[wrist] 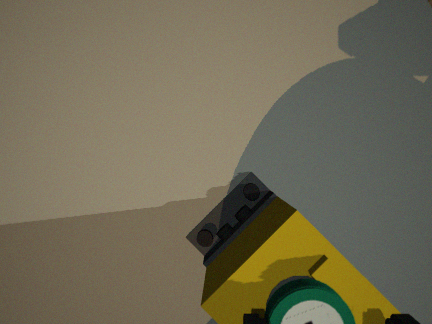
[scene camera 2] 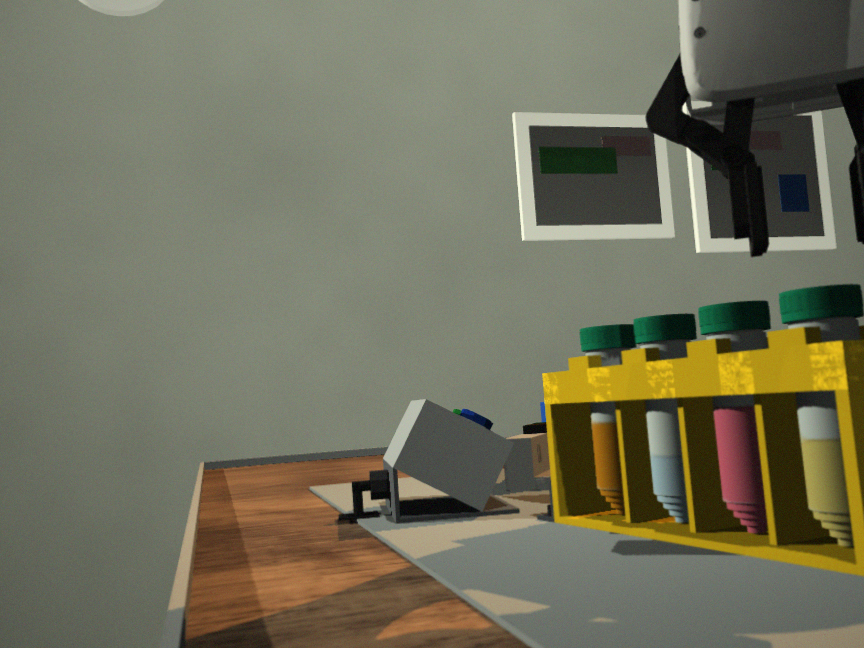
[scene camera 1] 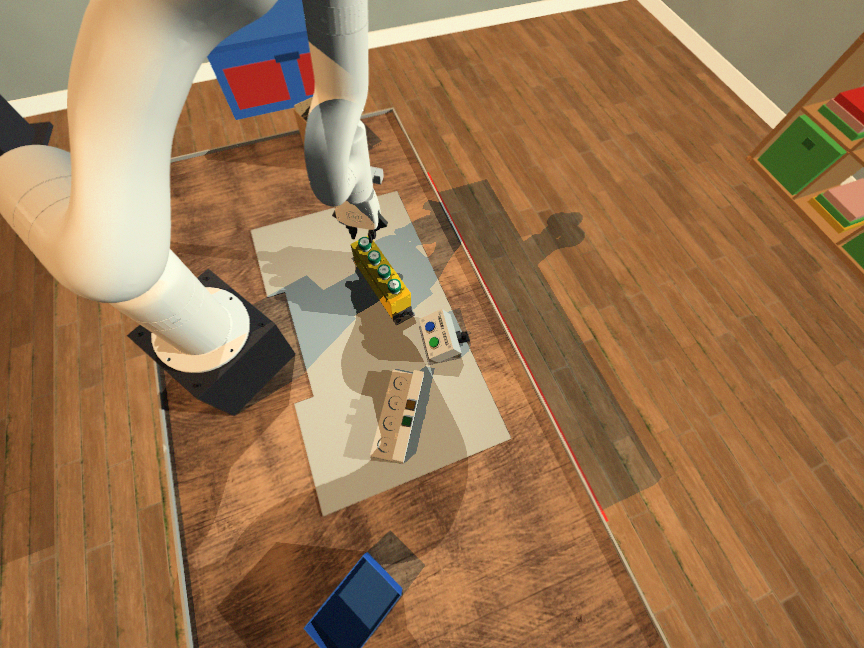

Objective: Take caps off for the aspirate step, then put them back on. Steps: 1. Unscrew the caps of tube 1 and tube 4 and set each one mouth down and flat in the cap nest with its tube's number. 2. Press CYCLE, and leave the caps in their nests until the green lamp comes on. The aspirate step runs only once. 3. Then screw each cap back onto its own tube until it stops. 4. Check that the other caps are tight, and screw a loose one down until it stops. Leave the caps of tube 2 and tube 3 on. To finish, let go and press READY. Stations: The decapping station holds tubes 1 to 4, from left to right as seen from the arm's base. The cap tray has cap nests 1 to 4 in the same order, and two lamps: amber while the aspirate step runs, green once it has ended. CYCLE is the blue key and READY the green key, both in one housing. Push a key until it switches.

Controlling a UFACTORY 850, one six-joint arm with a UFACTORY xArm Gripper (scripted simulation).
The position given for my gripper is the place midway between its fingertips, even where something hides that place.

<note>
I see my gripper [scene camera 2: 814,246], a cap [scene camera 2: 743,315], a cap [scene camera 2: 621,335], a key housing [scene camera 2: 461,458] and a grey mat [scene camera 1: 350,345].
My gripper also shows in scene camera 1 [scene camera 1: 363,237]. The grey mat is seen too in the wrist view [wrist: 129,129].
</note>
